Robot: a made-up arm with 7 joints. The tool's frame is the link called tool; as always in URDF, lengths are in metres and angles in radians.
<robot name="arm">
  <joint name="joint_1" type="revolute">
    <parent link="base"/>
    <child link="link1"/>
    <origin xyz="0 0 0.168" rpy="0 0 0"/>
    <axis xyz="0 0 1"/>
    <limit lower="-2.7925" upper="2.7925" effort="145" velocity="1.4"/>
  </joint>
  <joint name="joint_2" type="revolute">
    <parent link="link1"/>
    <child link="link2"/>
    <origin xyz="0 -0.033 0.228" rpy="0 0 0"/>
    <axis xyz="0 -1 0"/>
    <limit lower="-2.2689" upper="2.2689" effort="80" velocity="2.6"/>
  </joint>
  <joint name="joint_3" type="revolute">
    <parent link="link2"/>
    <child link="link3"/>
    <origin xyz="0 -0.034 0.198" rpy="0 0 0"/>
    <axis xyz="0 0 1"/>
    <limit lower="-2.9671" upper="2.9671" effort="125" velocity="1.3"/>
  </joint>
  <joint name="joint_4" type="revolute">
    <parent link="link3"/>
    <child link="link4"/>
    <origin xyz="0.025 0.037 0.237" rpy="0 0 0"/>
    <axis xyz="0 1 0"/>
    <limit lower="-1.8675" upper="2.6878" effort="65" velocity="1.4"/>
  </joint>
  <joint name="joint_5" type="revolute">
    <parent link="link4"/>
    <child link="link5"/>
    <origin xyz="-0.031 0.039 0.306" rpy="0 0 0"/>
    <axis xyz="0 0 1"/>
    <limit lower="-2.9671" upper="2.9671" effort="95" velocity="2.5"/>
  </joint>
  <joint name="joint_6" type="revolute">
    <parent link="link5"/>
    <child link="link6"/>
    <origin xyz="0 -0.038 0.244" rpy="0 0 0"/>
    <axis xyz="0 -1 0"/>
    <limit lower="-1.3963" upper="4.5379" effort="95" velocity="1.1"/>
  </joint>
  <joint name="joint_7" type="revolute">
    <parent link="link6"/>
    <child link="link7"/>
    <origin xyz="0.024 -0.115 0.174" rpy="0 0 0"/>
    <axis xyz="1 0 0"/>
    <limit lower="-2.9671" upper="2.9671" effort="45" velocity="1.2"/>
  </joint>
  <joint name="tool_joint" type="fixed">
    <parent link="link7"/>
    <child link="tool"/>
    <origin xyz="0 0 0" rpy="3.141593 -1.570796 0"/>
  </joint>
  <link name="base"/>
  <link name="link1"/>
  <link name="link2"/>
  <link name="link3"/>
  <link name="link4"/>
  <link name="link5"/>
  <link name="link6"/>
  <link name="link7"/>
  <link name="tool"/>
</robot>
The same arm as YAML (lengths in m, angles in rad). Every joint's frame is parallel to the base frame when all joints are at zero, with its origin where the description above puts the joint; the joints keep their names.
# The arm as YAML. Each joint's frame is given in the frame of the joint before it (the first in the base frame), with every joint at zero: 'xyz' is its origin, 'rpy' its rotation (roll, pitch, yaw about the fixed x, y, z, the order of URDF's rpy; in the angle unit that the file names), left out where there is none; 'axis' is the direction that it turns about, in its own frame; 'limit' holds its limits. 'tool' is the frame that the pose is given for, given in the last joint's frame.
units:
  length: m
  angle: rad
joints:
  - name: joint_1
    type: revolute
    origin:
      xyz: [0.0, 0.0, 0.168]
    axis: "+z"
    limit:
      lower: -2.7925
      upper: 2.7925
  - name: joint_2
    type: revolute
    origin:
      xyz: [0.0, -0.033, 0.228]
    axis: "-y"
    limit:
      lower: -2.2689
      upper: 2.2689
  - name: joint_3
    type: revolute
    origin:
      xyz: [0.0, -0.034, 0.198]
    axis: "+z"
    limit:
      lower: -2.9671
      upper: 2.9671
  - name: joint_4
    type: revolute
    origin:
      xyz: [0.025, 0.037, 0.237]
    axis: "+y"
    limit:
      lower: -1.8675
      upper: 2.6878
  - name: joint_5
    type: revolute
    origin:
      xyz: [-0.031, 0.039, 0.306]
    axis: "+z"
    limit:
      lower: -2.9671
      upper: 2.9671
  - name: joint_6
    type: revolute
    origin:
      xyz: [0.0, -0.038, 0.244]
    axis: "-y"
    limit:
      lower: -1.3963
      upper: 4.5379
  - name: joint_7
    type: revolute
    origin:
      xyz: [0.024, -0.115, 0.174]
    axis: "+x"
    limit:
      lower: -2.9671
      upper: 2.9671
tool:
  origin:
    xyz: [0.0, 0.0, 0.0]
    rpy: [-3.1416, -1.5708, 0.0]

